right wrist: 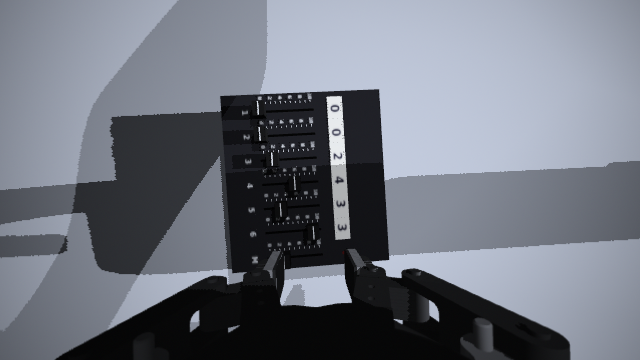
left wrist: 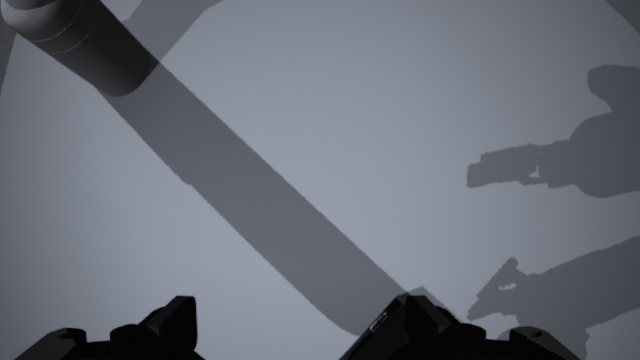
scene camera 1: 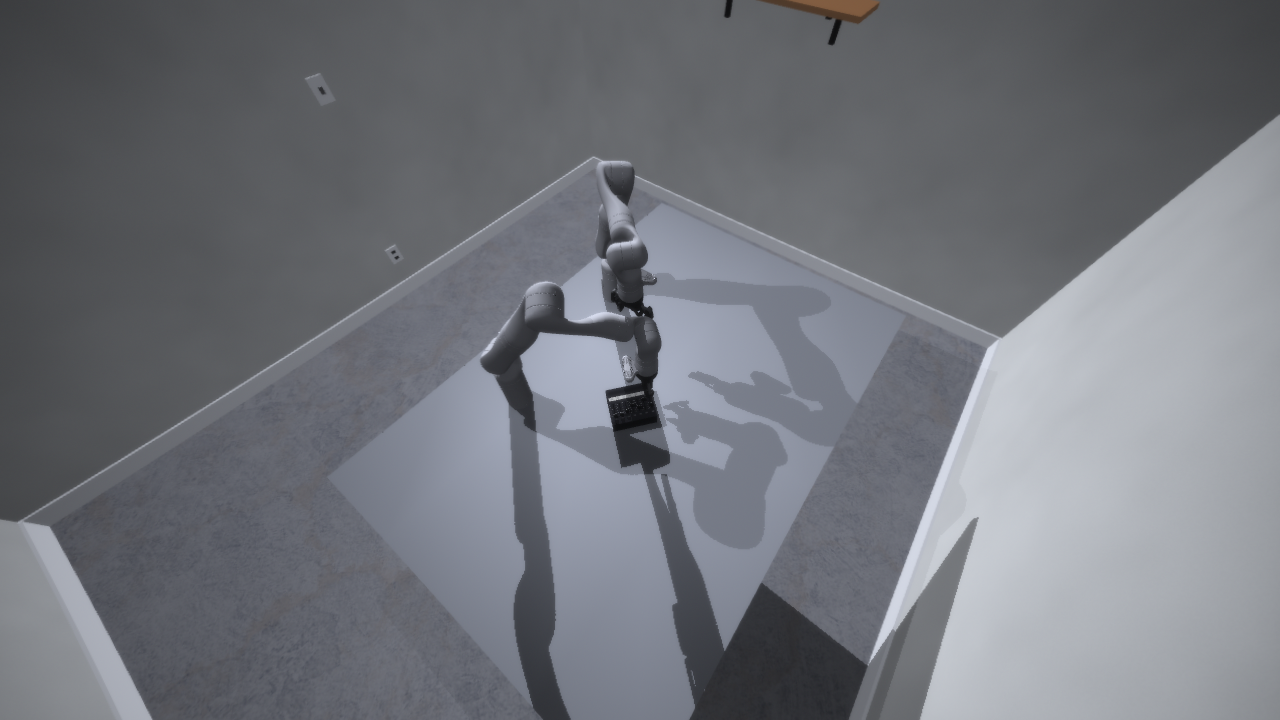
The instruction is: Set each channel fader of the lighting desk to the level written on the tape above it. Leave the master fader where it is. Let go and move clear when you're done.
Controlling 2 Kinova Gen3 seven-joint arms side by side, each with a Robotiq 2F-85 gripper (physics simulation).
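Places are measured from the left arm's base along level axes (x ahead, y left, z up), in metres.
Pixels of known places: left gripper, between the fingertips: (left wrist: 300, 320) (scene camera 1: 632, 316); right gripper, between the fingertips: (right wrist: 314, 264) (scene camera 1: 646, 390); left arm's base, origin of its link: (left wrist: 122, 68); right arm's base, origin of its link: (scene camera 1: 520, 398).
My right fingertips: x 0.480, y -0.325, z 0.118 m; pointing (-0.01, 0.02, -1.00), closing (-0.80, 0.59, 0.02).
For each thing: its top centre in the pictures, then the offset to it from my right fingertips. "spot": a spot on its surface instead. Level surfaces: height alone.
- black lighting desk, centre of its top: (right wrist: 307, 180) (scene camera 1: 630, 400) 0.047 m right, 0.031 m back, 0.050 m down
- white tape, a spot on its surface: (right wrist: 341, 187) spot: 0.022 m right, 0.051 m back, 0.062 m down
- fader 2, centre of its top: (right wrist: 259, 133) 0.103 m right, 0.023 m back, 0.050 m down
- fader 3, centre of its top: (right wrist: 271, 158) 0.079 m right, 0.018 m back, 0.050 m down
- fader 4, centre of its top: (right wrist: 294, 183) 0.051 m right, 0.020 m back, 0.050 m down
- fader 5, centre of its top: (right wrist: 280, 209) 0.041 m right, 0.003 m ahead, 0.050 m down
- fader 6, centre of its top: (right wrist: 313, 232) 0.007 m right, 0.007 m back, 0.050 m down
- master fader, centre of its top: (right wrist: 284, 262) 0.003 m right, 0.029 m ahead, 0.050 m down
- pale mat, height of its surface: 0.118 m down
The black lighting desk (scene camera 1: 631, 413) (left wrist: 377, 332) (right wrist: 367, 130) has a white tape (right wrist: 341, 187) reading 0, 0, 2, 4, 3, 3. In the right wrist view, fader 1 (right wrist: 258, 109) and fader 2 (right wrist: 259, 134) are at 0, fader 3 (right wrist: 272, 160) near 2, fader 4 (right wrist: 294, 184) near 6, fader 5 (right wrist: 281, 210) near 3, fader 6 (right wrist: 313, 233) near 9. The master fader (right wrist: 287, 258) is partly hidden by a finger. My right gripper (right wrist: 314, 264) (scene camera 1: 649, 392) is part-open, above the desk's master end. My left gripper (left wrist: 300, 320) (scene camera 1: 633, 308) is open, away from the desk.
The right arm (scene camera 1: 595, 325) reaches across close below the left gripper in scene camera 1. A grey arm part (left wrist: 75, 45) shows at the left wrist view's upper left. Arm shadows cross the pale mat (scene camera 1: 429, 474). An orange bench (scene camera 1: 827, 7) is at the top.
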